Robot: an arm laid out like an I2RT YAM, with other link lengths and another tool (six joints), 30 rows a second.
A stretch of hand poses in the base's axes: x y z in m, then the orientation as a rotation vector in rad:
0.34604, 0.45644, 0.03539, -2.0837, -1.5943, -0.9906
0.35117, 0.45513, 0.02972, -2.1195, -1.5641, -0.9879
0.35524, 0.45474, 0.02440, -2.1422, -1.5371, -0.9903
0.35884, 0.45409, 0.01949, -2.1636, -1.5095, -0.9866
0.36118, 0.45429, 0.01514, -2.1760, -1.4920, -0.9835
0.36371, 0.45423, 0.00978, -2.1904, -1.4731, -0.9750
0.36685, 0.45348, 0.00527, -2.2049, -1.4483, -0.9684
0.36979, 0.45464, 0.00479, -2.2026, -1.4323, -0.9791
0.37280, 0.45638, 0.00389, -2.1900, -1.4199, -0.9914
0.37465, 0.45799, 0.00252, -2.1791, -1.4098, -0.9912
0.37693, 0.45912, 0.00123, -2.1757, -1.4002, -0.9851
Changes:
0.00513, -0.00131, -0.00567, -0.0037, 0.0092, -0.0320
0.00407, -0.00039, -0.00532, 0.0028, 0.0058, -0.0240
0.00360, -0.00065, -0.00491, 0.0028, 0.0102, -0.0222
0.00234, 0.00020, -0.00435, 0.0023, 0.0070, -0.0133
0.00253, -0.00006, -0.00536, 0.0010, 0.0110, -0.0139
0.00314, -0.00075, -0.00451, 0.0045, 0.0117, -0.0167
0.00294, 0.00116, -0.00048, 0.0123, -0.0016, -0.0072
0.00301, 0.00174, -0.00090, 0.0171, -0.0030, -0.0001
0.00185, 0.00161, -0.00137, 0.0132, 0.0048, 0.0026
0.00228, 0.00113, -0.00129, 0.0073, 0.0080, -0.0003

